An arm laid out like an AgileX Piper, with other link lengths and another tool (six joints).
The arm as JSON. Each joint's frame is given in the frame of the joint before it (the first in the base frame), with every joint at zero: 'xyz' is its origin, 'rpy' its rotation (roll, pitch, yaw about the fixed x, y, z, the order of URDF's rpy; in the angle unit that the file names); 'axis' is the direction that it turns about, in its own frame. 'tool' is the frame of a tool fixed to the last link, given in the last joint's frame.
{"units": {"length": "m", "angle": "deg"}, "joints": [
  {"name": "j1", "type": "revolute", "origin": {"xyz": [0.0, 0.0, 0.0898], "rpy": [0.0, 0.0, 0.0]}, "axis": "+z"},
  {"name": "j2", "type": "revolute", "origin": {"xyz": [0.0, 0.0, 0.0], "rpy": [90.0, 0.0, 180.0]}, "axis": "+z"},
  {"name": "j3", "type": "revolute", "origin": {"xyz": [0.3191, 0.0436, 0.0], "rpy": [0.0, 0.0, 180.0]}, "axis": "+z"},
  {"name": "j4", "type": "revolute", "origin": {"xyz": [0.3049, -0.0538, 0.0], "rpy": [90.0, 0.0, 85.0]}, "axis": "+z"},
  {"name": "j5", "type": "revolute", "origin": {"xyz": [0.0, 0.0, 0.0], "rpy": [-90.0, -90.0, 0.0]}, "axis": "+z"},
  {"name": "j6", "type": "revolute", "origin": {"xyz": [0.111, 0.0, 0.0], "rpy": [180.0, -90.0, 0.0]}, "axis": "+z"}
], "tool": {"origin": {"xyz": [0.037, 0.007, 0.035], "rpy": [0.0, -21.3, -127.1]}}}
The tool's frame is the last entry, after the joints.
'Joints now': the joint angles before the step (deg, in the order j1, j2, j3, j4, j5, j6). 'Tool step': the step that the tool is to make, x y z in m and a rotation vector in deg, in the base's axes. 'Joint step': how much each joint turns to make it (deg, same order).
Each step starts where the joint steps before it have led.
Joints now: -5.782, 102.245, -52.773, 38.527, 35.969, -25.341
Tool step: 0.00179, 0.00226, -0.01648, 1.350, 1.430, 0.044
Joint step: 0.000, 2.791, 0.000, 2.850, -0.373, -2.523
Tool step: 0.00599, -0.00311, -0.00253, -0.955, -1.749, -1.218
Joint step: 0.000, 0.457, -0.014, 1.088, -2.627, -0.863
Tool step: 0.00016, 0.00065, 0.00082, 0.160, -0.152, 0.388
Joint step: -0.001, 0.001, -0.113, 0.296, 0.248, -0.555
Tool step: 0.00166, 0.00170, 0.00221, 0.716, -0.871, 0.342
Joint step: 0.000, 0.021, -0.113, 1.934, 0.060, -1.968
